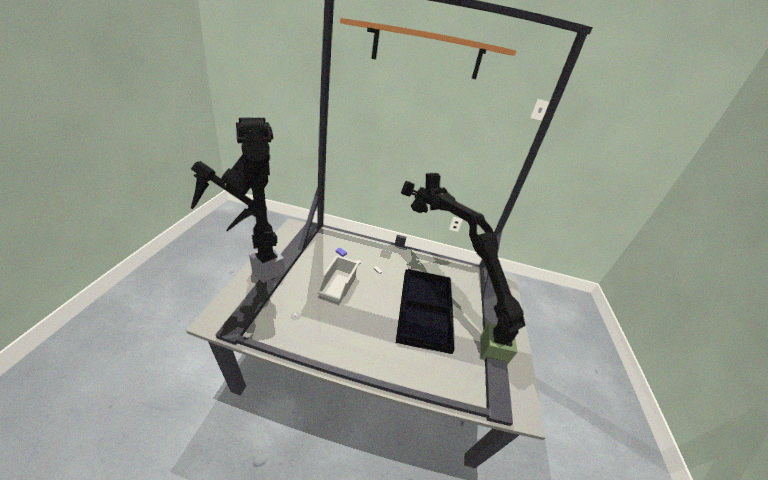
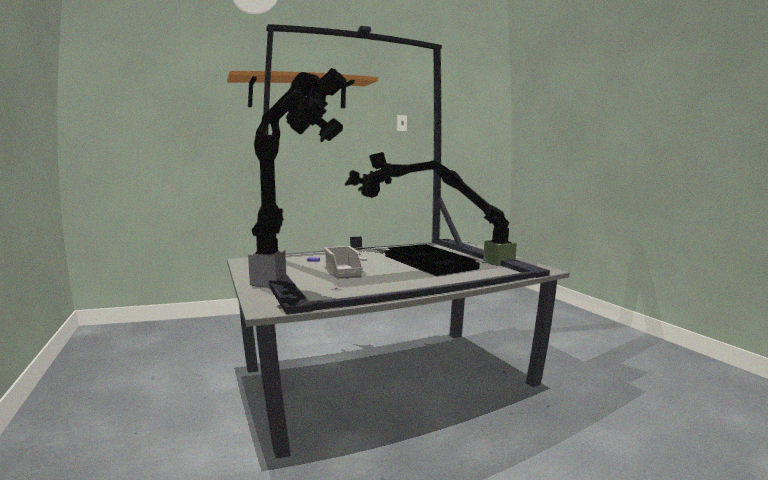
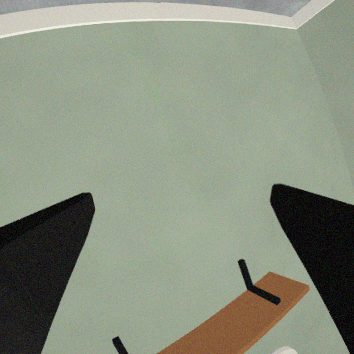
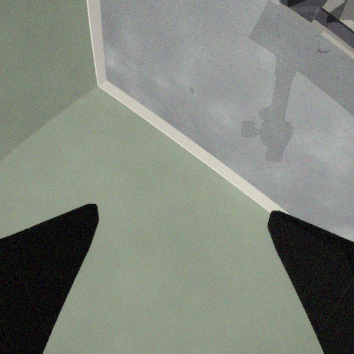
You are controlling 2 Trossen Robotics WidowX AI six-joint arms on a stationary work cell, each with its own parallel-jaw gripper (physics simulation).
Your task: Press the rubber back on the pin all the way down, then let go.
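Pixels of known places: left gripper, fingertip midpoint: [image 1: 413, 190] [image 2: 351, 187] [image 3: 182, 197]; right gripper, fingertip midpoint: [image 1: 209, 219] [image 2: 309, 131] [image 4: 185, 215]; left arm's base, link origin: [image 1: 502, 337] [image 2: 500, 242]; right arm's base, link origin: [image 1: 266, 255] [image 2: 266, 252].
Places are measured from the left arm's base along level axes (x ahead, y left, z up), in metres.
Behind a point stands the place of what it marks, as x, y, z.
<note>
The pin and its rubber back are too small to tell for sure. A tiny whitish round thing [image 1: 295, 315] {0.743, 0.088, -0.080} [image 2: 335, 288] {0.749, 0.089, -0.083} lies on the table toward the front left, and a small white bar [image 1: 377, 270] {0.515, -0.261, -0.080} [image 2: 363, 259] {0.511, -0.255, -0.082} lies right of the white bin. My left gripper [image 1: 413, 196] {0.448, -0.563, 0.196} [image 3: 182, 197] {0.448, -0.563, 0.196} is open and empty, high above the back of the table, facing the wall. My right gripper [image 1: 210, 218] {0.870, 0.238, 0.396} [image 4: 185, 215] {0.870, 0.238, 0.396} is open and empty, raised high off the left side of the table and turned away from it. Neither gripper touches any of the small things.
A white open-front bin [image 1: 323, 294] {0.678, -0.023, -0.055} [image 2: 351, 273] {0.647, -0.035, -0.074} stands left of centre on the table. A blue block [image 1: 340, 251] {0.710, -0.315, -0.074} [image 2: 313, 259] {0.711, -0.307, -0.077} lies behind it. A black tray [image 1: 424, 346] {0.263, 0.069, -0.073} [image 2: 456, 271] {0.274, 0.071, -0.079} lies at the right. Dark frame posts [image 1: 324, 113] {0.871, -0.465, 0.495} [image 2: 436, 141] {0.035, -0.474, 0.430} rise from the table.
</note>
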